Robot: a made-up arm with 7 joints.
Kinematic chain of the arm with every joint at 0, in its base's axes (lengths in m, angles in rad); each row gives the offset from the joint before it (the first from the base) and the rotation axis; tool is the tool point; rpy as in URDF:
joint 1: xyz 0 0 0.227 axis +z
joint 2: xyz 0 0 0 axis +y
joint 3: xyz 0 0 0.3 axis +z
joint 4: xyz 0.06 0 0 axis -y
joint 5: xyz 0.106 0 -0.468 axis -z
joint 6: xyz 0 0 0 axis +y
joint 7: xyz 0.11 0 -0.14 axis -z
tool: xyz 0 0 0 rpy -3.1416 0 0
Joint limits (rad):
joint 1: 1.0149..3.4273
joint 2: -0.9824..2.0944
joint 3: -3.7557..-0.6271
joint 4: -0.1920..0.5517
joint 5: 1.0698..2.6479
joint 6: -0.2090..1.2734
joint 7: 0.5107..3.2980
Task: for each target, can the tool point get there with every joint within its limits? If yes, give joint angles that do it. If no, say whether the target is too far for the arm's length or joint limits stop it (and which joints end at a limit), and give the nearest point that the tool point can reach.
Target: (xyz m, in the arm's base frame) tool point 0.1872 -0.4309 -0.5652
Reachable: no: joint limits stop it (at a limit: joint 4, joint 5, joint 6) | nearest point 0.1145 -0.2637 -0.2577 | short by 0.357 m
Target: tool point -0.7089 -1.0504 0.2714
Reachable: no: too far | nearest point -0.3151 -0.4669 0.2467 | short by 0.704 m
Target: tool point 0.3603 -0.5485 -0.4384
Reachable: no: joint limits stop it (at a limit: joint 4, joint 5, joint 6) | nearest point 0.2173 -0.3308 -0.1743 | short by 0.371 m
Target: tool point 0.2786 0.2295 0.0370
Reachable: yes | joints 2.7681 0.8562 -1.1966 0.3485 2.2174 -0.0090 1.0112
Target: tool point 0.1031 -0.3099 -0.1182
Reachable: yes | joints 2.0683 -0.2373 -3.2287 0.3754 1.4642 0.5368 1.9462
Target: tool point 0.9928 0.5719 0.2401
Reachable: no: too far | nearest point 0.4883 0.2813 0.2334 | short by 0.582 m
